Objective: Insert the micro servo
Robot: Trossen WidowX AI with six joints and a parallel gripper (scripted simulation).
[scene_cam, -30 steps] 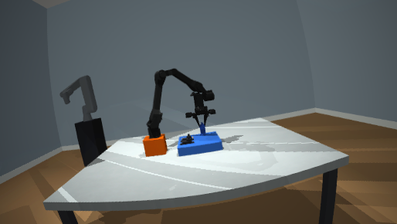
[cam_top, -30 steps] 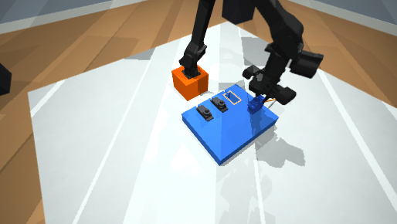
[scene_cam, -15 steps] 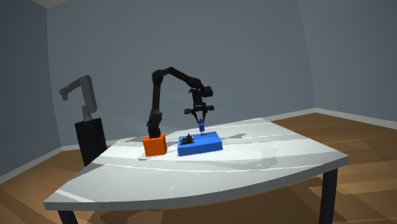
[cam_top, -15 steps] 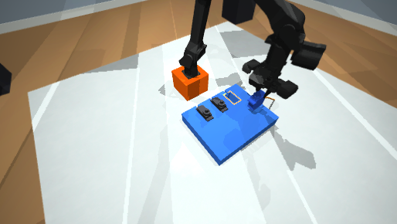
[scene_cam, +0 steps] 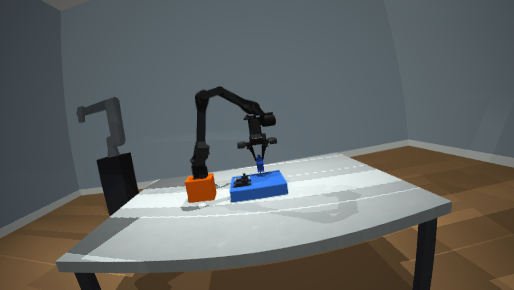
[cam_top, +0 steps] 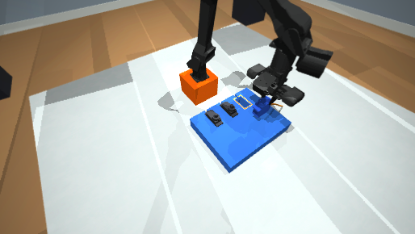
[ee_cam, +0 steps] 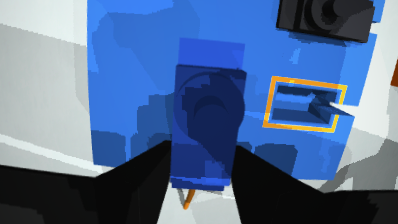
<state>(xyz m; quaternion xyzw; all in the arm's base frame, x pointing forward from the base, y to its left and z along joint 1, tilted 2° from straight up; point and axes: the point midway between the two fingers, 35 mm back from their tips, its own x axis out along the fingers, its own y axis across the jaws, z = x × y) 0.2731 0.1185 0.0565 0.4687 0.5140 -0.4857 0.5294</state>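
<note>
Now: gripper tip 2 cm short of the deck, 9 cm to the left of it and 10 cm above it.
</note>
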